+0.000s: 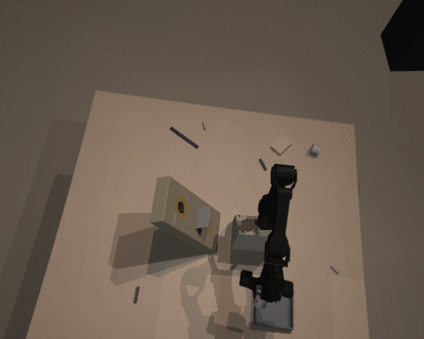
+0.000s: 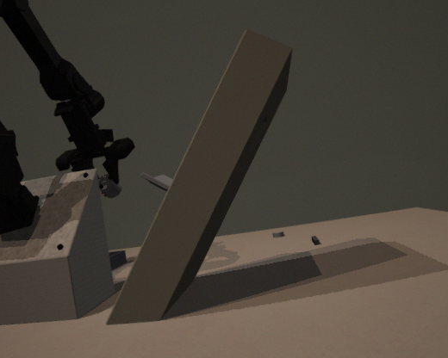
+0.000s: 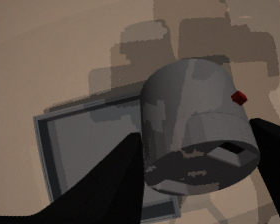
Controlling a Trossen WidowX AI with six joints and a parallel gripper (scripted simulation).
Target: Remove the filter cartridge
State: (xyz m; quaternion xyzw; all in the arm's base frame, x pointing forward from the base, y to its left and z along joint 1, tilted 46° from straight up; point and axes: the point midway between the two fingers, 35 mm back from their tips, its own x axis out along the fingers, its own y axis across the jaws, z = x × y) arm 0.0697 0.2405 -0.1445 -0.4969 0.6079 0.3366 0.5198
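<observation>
Now: the grey framed tray 190 mm below my gripper tip and 90 mm behind it. Round my gripper tip: round filter cartridge: right at my gripper tip; grey shelf: 330 mm to the right, 190 mm ahead, 60 mm below; service panel: 340 mm to the right, 250 mm ahead, 40 mm below.
</observation>
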